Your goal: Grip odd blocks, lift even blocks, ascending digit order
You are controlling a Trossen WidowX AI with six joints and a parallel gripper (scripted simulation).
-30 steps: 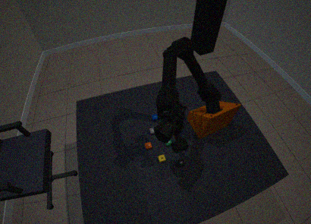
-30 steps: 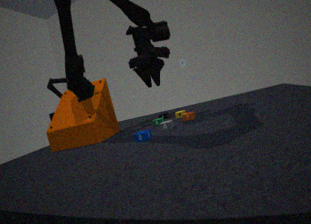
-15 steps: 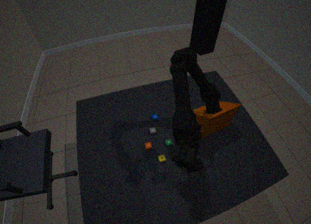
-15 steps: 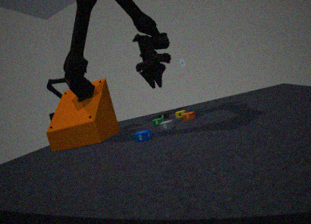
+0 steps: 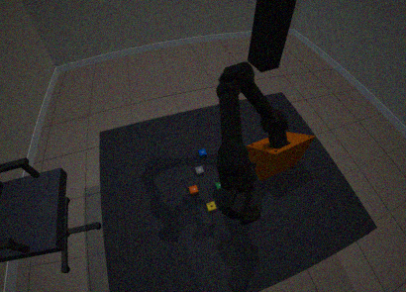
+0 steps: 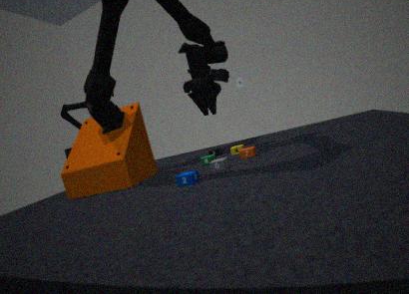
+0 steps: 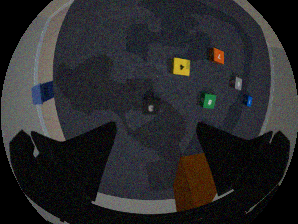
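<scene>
Now: the grey block 230 mm to the right of my gripper tip, 110 mm below it and 30 mm ahead of it. The rest, counted from my gripper tip: yellow block: 110 mm below, 60 mm to the right, 60 mm ahead; green block: 120 mm to the right, 110 mm below, 20 mm behind; black block: 110 mm below, 20 mm behind, 10 mm to the left.
</scene>
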